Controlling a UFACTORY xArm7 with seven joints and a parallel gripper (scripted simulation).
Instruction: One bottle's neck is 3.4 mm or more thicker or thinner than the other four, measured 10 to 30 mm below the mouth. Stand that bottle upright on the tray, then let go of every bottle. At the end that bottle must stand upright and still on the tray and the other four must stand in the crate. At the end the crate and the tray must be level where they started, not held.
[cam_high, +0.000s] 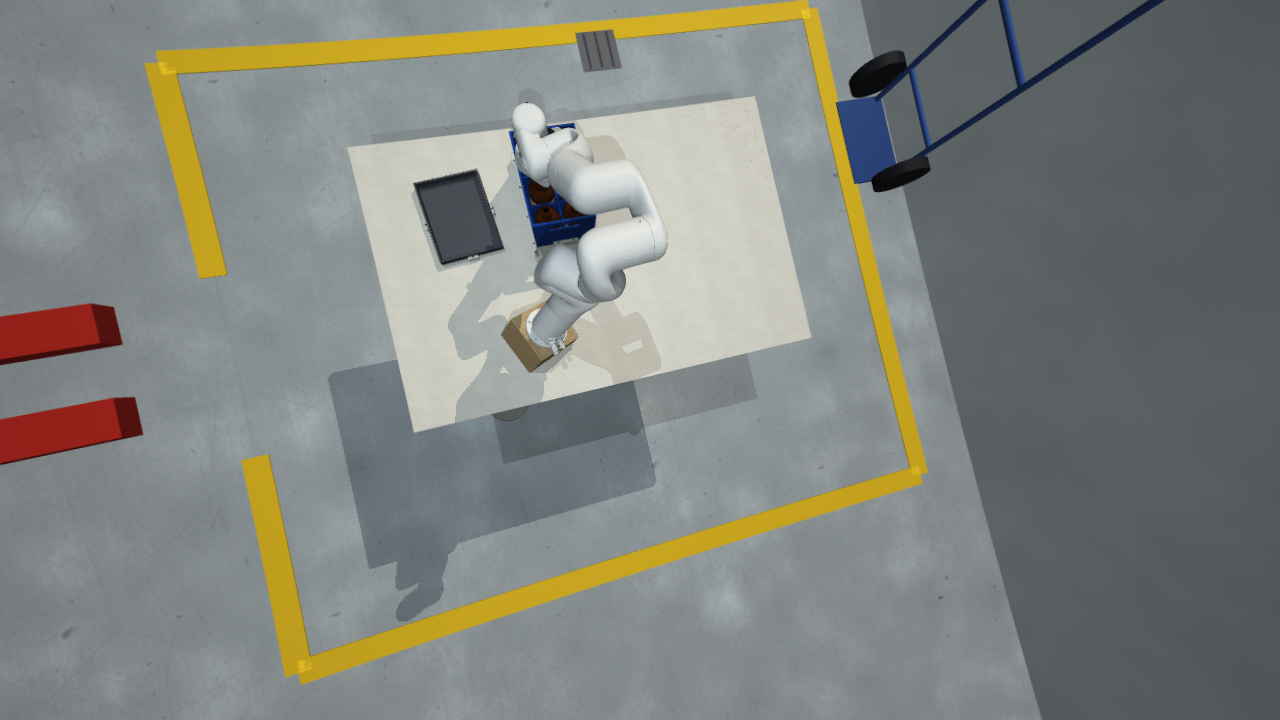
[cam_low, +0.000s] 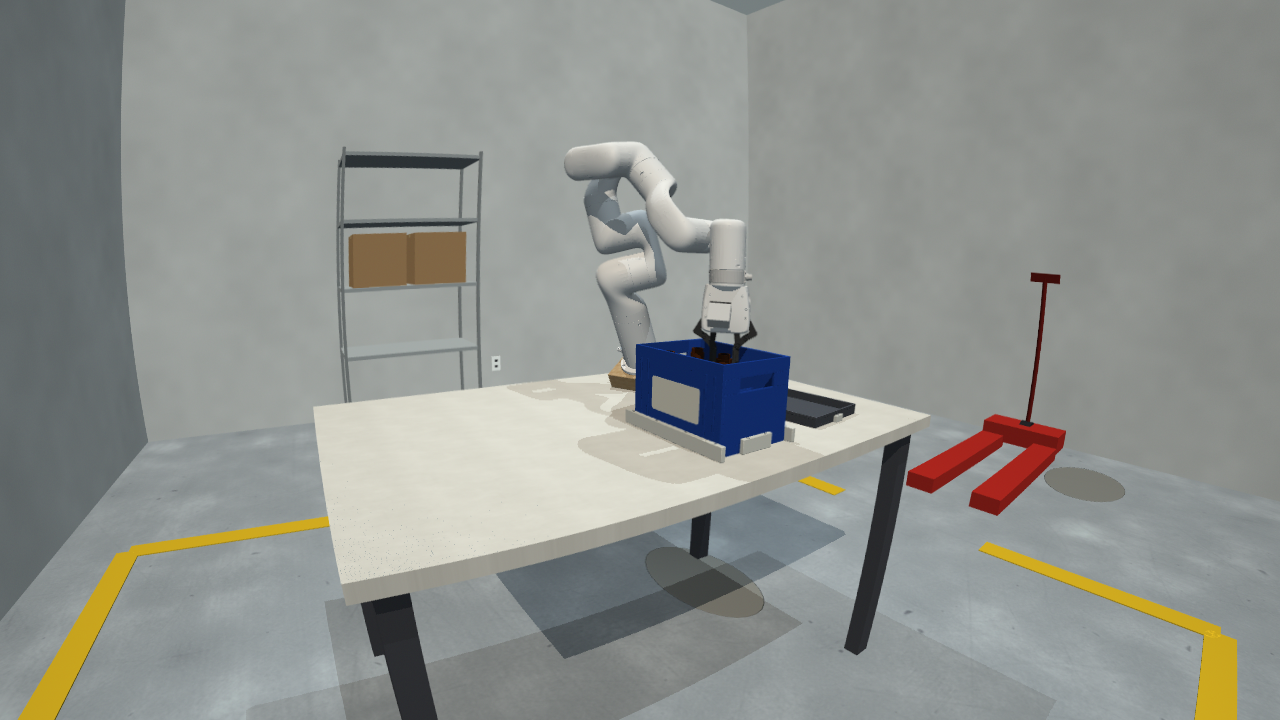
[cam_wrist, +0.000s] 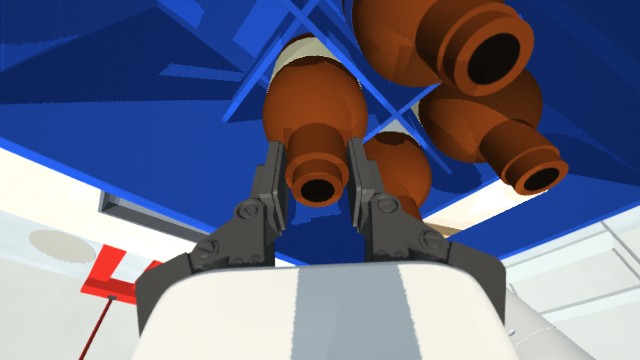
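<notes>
My hand is 4 cm to the left of the blue crate and 7 cm above it. The rest, counted from my hand: dark grey tray: 4 cm ahead, 25 cm to the left, 15 cm below.
</notes>
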